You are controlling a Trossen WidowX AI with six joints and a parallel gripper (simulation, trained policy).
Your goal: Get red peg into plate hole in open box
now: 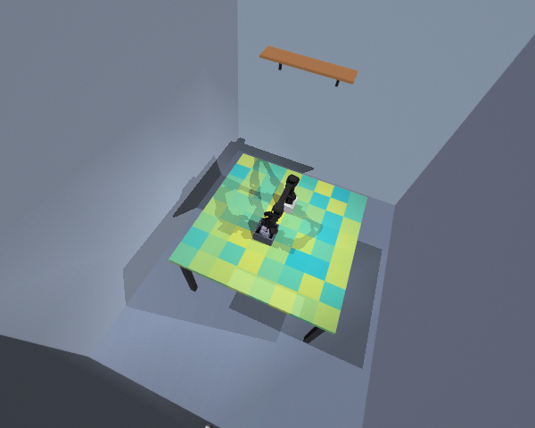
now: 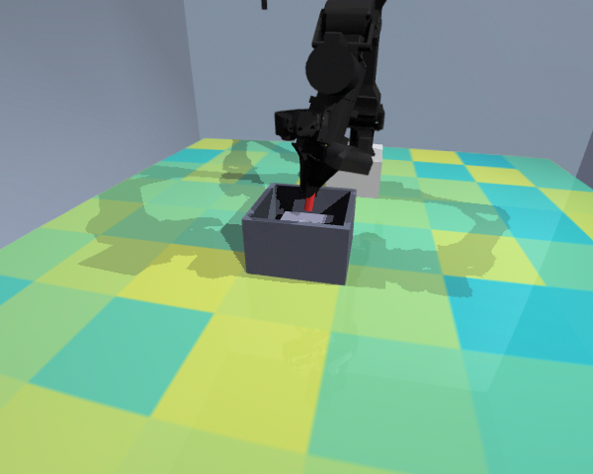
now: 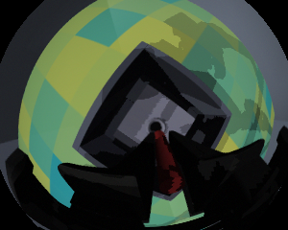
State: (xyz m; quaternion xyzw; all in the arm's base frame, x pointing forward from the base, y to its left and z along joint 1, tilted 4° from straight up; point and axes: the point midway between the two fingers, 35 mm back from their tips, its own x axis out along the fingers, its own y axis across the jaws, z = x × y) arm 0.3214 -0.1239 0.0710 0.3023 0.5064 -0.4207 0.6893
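The red peg is 1 cm to the left of my gripper tip and 1 cm above it. The rest, counted from my gripper tip: dark grey box: 9 cm below; plate: 7 cm below.
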